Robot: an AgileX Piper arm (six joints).
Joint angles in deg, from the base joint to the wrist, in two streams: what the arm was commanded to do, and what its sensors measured. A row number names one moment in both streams.
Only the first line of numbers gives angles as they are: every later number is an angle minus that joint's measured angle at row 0.
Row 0, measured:
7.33 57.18 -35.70 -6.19 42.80 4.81
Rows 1 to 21, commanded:
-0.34 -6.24 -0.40 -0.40 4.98 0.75
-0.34 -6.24 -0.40 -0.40 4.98 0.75
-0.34 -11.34 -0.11 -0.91 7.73 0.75
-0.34 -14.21 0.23 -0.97 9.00 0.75
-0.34 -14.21 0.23 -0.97 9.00 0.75
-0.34 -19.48 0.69 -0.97 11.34 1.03
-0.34 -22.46 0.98 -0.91 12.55 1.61
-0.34 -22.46 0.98 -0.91 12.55 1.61
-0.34 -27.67 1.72 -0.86 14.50 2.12
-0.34 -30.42 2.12 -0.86 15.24 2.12
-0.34 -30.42 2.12 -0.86 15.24 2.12
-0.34 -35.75 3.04 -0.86 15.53 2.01
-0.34 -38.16 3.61 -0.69 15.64 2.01
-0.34 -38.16 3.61 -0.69 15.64 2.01
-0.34 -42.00 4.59 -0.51 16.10 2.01
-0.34 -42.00 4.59 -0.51 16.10 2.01
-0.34 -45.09 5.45 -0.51 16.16 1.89
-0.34 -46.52 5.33 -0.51 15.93 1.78
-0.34 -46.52 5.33 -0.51 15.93 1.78
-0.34 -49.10 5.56 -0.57 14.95 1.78
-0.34 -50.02 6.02 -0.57 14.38 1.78
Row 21, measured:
0.00 -47.27 5.28 -0.51 15.64 1.38
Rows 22 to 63, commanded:
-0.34 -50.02 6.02 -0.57 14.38 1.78
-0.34 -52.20 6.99 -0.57 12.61 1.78
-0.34 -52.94 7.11 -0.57 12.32 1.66
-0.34 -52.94 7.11 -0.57 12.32 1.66
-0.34 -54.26 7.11 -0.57 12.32 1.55
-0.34 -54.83 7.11 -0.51 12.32 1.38
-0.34 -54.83 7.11 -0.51 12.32 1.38
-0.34 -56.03 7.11 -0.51 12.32 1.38
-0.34 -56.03 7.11 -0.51 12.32 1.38
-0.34 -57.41 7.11 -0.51 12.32 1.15
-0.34 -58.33 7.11 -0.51 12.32 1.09
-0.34 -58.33 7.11 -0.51 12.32 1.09
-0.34 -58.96 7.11 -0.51 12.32 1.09
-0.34 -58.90 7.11 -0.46 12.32 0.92
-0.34 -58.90 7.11 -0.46 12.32 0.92
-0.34 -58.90 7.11 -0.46 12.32 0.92
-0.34 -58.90 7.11 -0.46 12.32 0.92
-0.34 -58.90 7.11 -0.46 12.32 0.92
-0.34 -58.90 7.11 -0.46 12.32 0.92
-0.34 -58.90 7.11 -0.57 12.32 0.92
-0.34 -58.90 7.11 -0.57 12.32 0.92
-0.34 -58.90 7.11 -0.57 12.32 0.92
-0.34 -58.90 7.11 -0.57 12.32 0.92
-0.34 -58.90 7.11 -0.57 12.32 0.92
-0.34 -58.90 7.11 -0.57 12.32 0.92
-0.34 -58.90 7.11 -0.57 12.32 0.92
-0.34 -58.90 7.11 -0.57 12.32 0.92
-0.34 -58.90 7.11 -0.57 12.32 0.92
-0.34 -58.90 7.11 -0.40 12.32 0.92
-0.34 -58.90 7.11 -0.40 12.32 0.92
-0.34 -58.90 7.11 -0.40 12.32 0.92
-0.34 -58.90 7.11 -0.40 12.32 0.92
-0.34 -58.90 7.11 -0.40 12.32 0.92
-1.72 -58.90 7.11 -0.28 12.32 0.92
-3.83 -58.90 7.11 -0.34 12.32 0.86
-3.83 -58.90 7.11 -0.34 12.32 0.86
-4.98 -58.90 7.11 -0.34 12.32 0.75
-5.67 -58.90 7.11 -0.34 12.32 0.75
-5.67 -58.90 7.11 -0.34 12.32 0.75
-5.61 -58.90 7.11 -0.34 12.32 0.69
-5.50 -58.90 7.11 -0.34 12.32 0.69
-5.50 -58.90 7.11 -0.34 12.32 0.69
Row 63, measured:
-5.15 -57.41 7.05 -0.11 12.78 1.03
